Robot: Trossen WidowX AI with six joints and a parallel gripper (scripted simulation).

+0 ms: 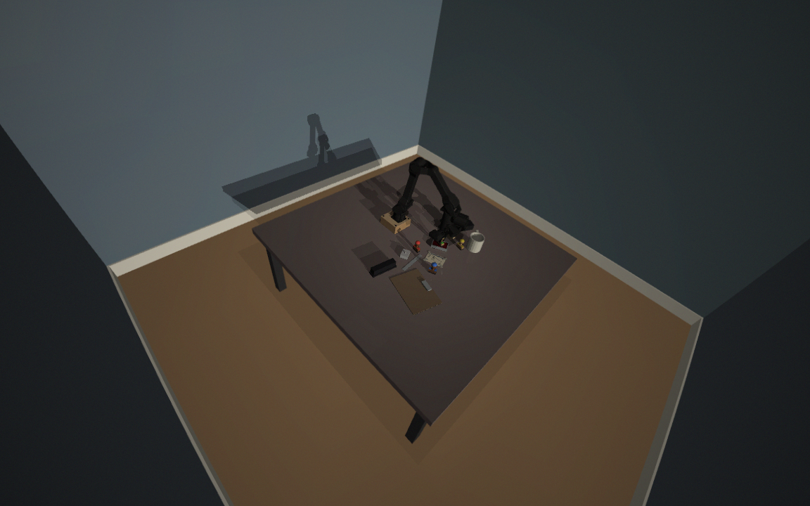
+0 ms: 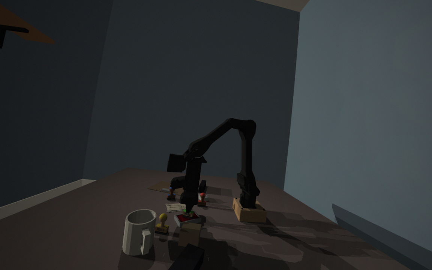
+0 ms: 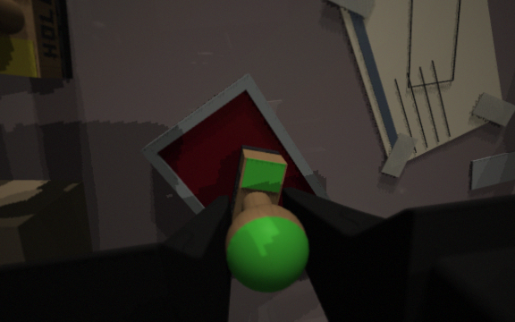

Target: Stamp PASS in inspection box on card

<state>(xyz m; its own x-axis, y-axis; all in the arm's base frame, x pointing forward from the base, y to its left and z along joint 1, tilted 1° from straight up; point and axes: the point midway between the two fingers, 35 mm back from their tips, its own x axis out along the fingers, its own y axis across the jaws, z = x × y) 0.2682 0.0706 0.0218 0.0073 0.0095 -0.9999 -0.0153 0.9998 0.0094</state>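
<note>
Right now the green-knobbed PASS stamp is right at my gripper tip. Round my gripper tip: tan box: 11 cm to the left, 2 cm behind, 1 cm below; then yellow-knobbed stamp: 8 cm to the left, 8 cm ahead, 2 cm below; then dark red ink pad: 3 cm below.
</note>
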